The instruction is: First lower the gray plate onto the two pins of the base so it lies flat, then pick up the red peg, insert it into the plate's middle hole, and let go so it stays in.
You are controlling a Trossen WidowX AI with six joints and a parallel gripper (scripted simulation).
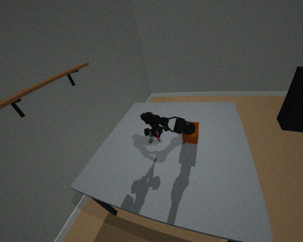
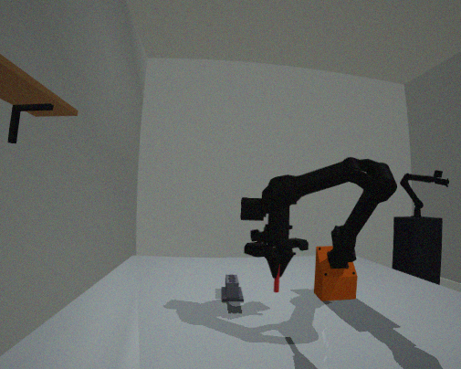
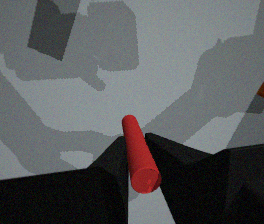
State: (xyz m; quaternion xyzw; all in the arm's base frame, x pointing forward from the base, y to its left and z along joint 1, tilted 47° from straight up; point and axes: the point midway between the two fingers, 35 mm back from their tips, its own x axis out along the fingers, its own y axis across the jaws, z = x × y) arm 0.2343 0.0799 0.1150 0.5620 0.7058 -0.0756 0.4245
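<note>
My gripper tip is now 120 mm short of the gray plate, 170 mm to the left of it and 70 mm above it. The rest, counted from my gripper tip: red peg (right at my gripper tip).
</note>
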